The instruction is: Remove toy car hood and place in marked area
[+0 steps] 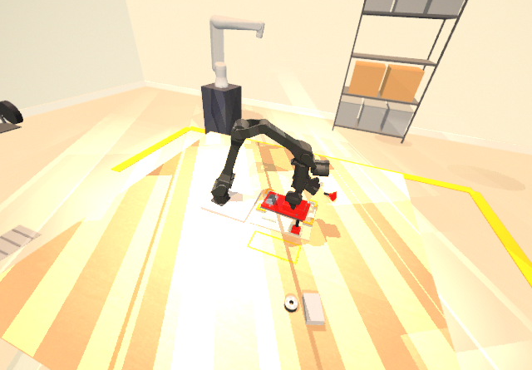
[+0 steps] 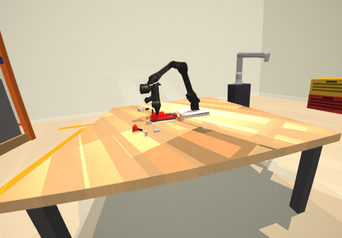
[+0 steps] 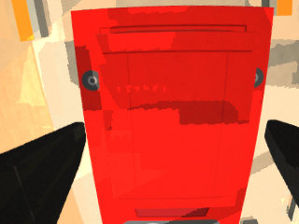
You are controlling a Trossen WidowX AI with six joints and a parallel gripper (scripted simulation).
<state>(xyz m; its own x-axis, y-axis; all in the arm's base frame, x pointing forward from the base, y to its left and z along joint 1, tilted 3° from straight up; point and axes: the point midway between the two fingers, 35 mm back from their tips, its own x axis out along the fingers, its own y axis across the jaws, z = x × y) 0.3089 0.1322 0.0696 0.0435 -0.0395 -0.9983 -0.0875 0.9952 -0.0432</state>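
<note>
The hood lies 10 mm below my gripper tip. Round my gripper tip: wheel (380 mm to the right, 140 mm ahead, 40 mm below).
</note>
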